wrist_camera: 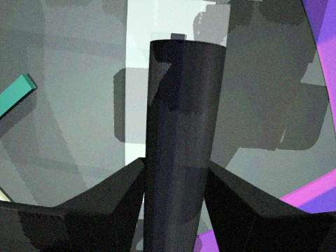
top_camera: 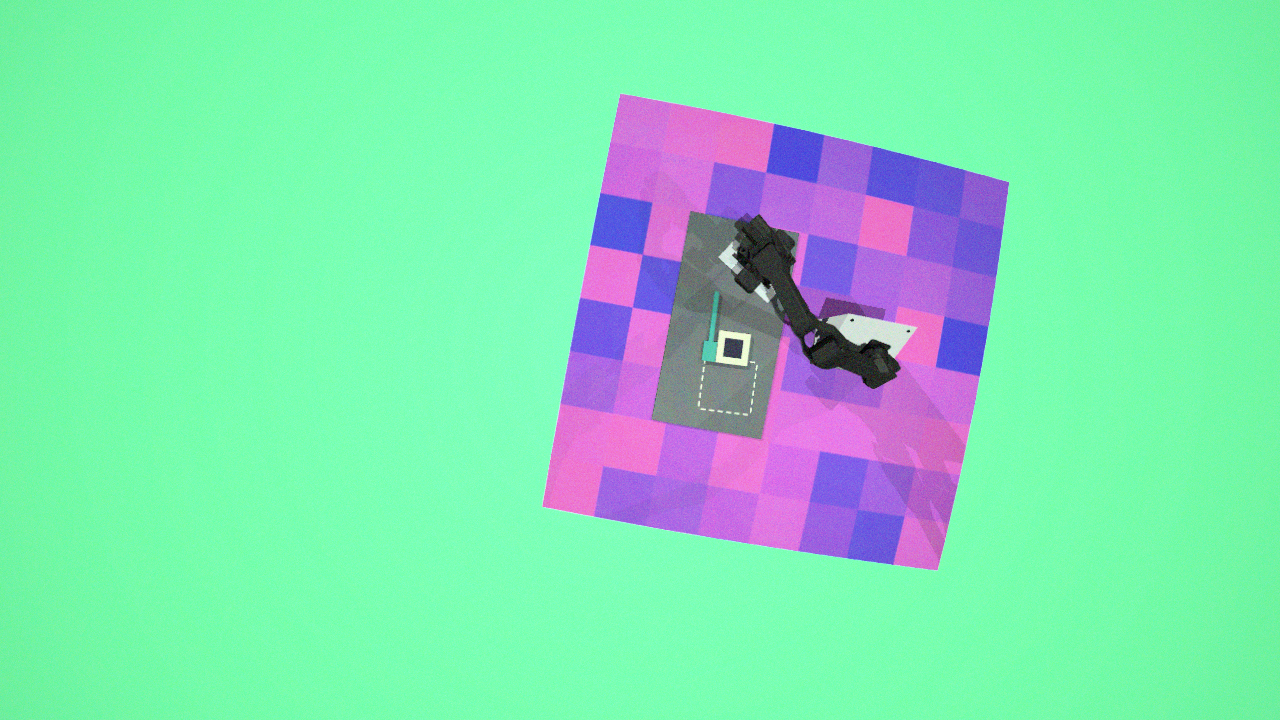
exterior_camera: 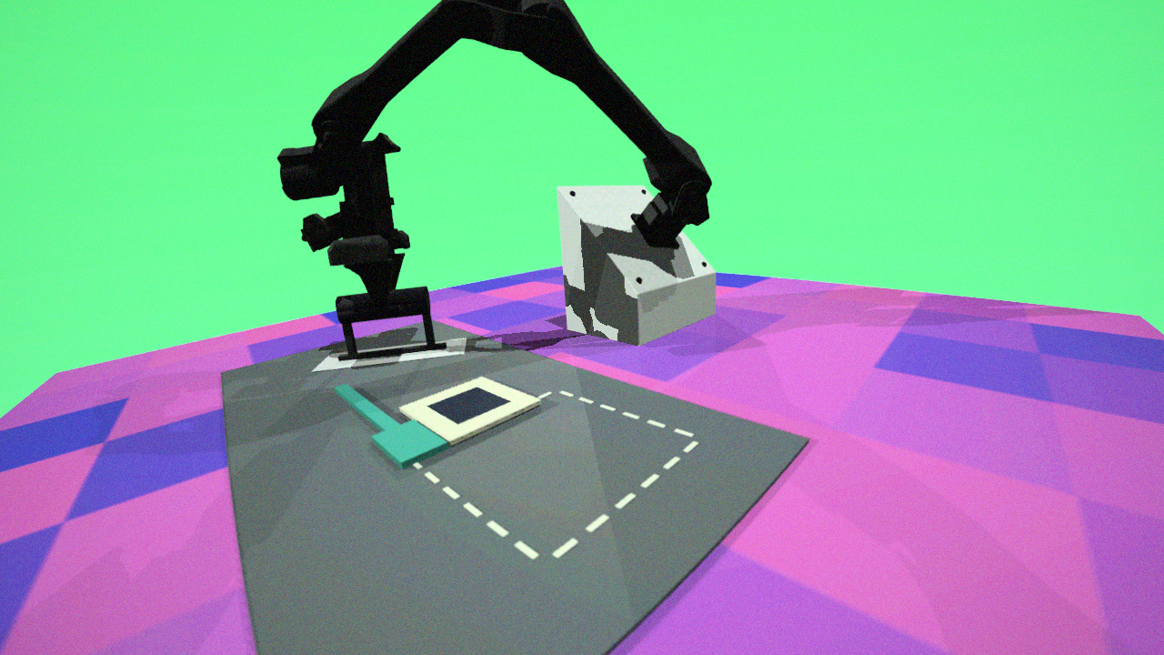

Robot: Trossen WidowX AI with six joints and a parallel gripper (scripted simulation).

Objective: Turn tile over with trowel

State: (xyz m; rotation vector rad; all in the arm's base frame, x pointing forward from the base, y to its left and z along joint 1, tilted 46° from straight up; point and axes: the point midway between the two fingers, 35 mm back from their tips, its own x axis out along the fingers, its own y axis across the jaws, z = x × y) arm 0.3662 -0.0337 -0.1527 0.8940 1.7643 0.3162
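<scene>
The small trowel is 20 mm behind my gripper tip, 10 mm to the left of it and 30 mm below it. From my gripper tip the other things lie so: cream tile: 20 mm behind, 240 mm to the left, 60 mm below; then dark mat: 20 mm ahead, 180 mm to the left, 80 mm below; then teal l-shaped strip: 60 mm ahead, 220 mm to the left, 60 mm below.
</scene>
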